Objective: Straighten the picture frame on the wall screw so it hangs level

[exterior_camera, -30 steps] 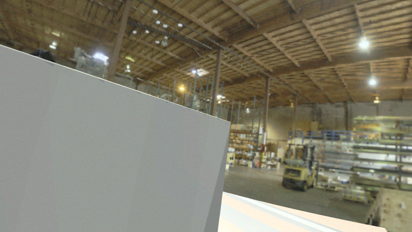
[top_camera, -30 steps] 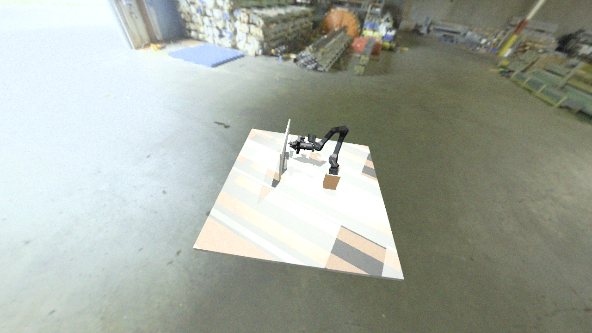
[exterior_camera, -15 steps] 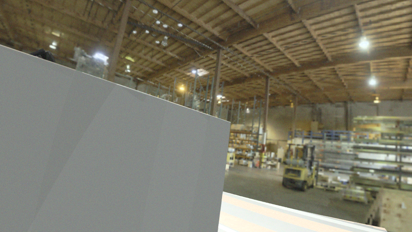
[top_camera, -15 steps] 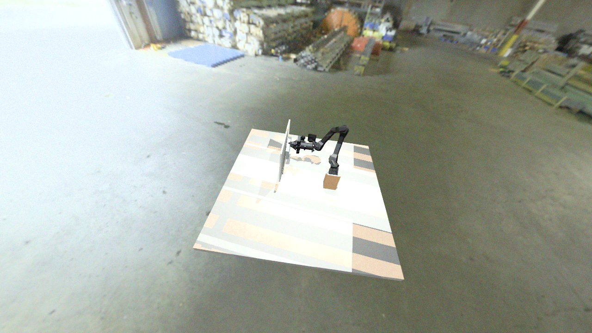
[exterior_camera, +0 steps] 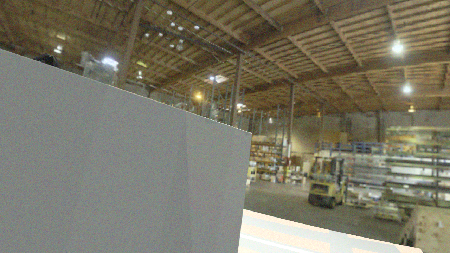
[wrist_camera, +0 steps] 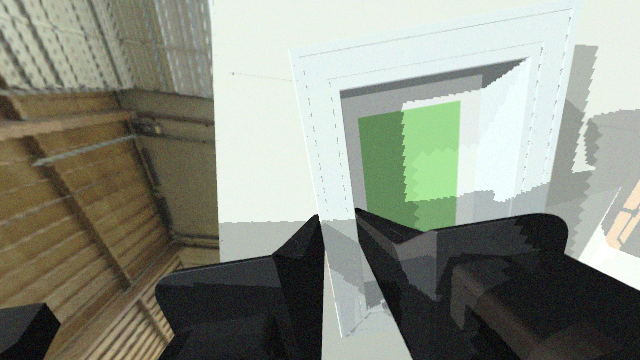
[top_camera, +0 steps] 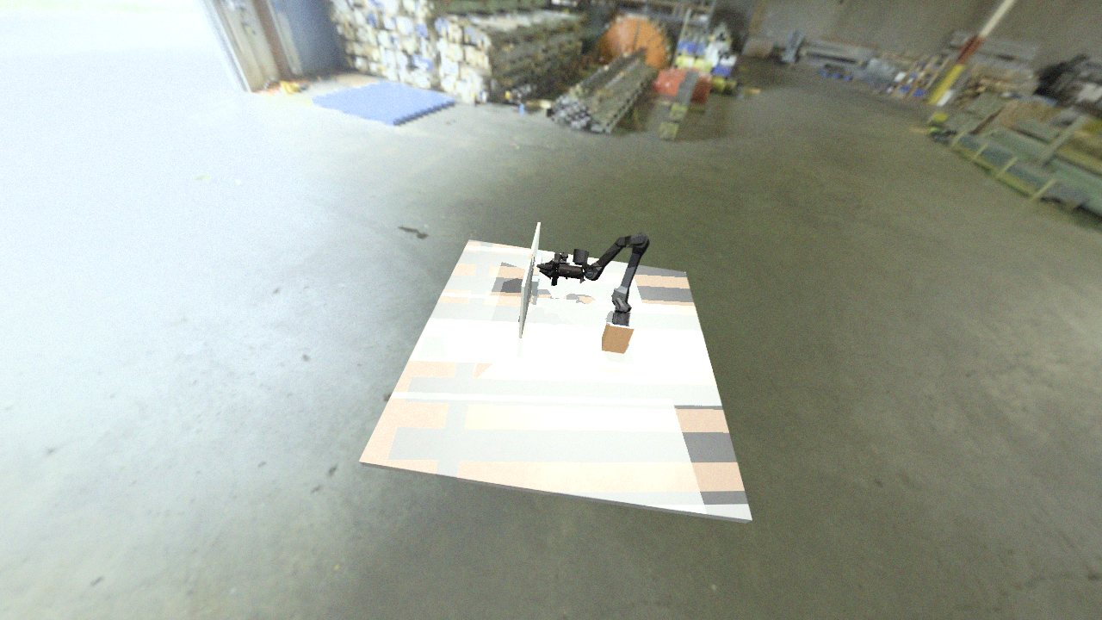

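My gripper tip is 10 mm short of the picture frame, 20 mm to the left of it and 50 mm above it. The rest, counted from my gripper tip: wall panel: 20 mm ahead, 70 mm below.
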